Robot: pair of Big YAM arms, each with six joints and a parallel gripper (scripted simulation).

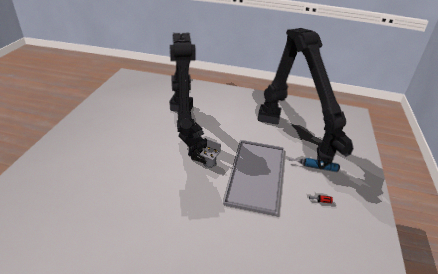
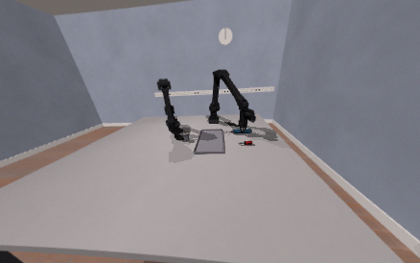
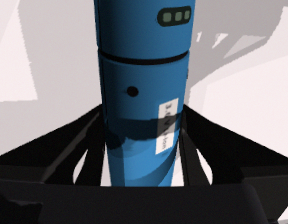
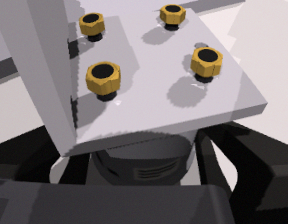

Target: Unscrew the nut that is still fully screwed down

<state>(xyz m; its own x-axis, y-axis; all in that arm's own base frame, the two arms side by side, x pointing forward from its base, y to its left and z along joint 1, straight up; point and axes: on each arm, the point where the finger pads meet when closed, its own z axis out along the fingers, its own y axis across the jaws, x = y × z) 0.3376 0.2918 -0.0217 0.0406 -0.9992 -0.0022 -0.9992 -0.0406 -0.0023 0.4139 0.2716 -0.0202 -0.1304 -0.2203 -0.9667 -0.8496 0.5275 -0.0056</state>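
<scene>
Right now the nut is 10 mm ahead of my right hand, 20 mm to the right of it and 50 mm above it. Round my right hand: flat grey tray: 30 mm ahead, 220 mm to the left, 20 mm below; grey bracket: 50 mm above; grey tip: 70 mm behind, 390 mm to the left.
</scene>
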